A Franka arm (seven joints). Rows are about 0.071 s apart.
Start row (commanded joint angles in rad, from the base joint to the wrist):
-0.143 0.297 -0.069 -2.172 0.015 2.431 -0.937
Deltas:
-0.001 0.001 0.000 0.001 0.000 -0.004 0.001
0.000 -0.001 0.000 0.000 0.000 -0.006 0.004
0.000 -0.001 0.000 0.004 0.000 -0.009 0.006
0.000 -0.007 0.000 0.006 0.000 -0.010 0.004
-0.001 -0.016 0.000 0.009 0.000 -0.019 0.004
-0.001 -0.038 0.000 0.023 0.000 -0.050 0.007
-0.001 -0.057 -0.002 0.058 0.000 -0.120 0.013
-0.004 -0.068 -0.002 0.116 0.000 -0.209 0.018
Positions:
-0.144 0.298 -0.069 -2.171 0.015 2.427 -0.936
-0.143 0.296 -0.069 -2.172 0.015 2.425 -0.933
-0.143 0.296 -0.069 -2.168 0.015 2.422 -0.931
-0.143 0.290 -0.069 -2.166 0.015 2.421 -0.933
-0.144 0.281 -0.069 -2.163 0.015 2.412 -0.933
-0.144 0.259 -0.069 -2.149 0.015 2.381 -0.930
-0.144 0.240 -0.071 -2.114 0.015 2.311 -0.924
-0.147 0.229 -0.071 -2.056 0.015 2.222 -0.919

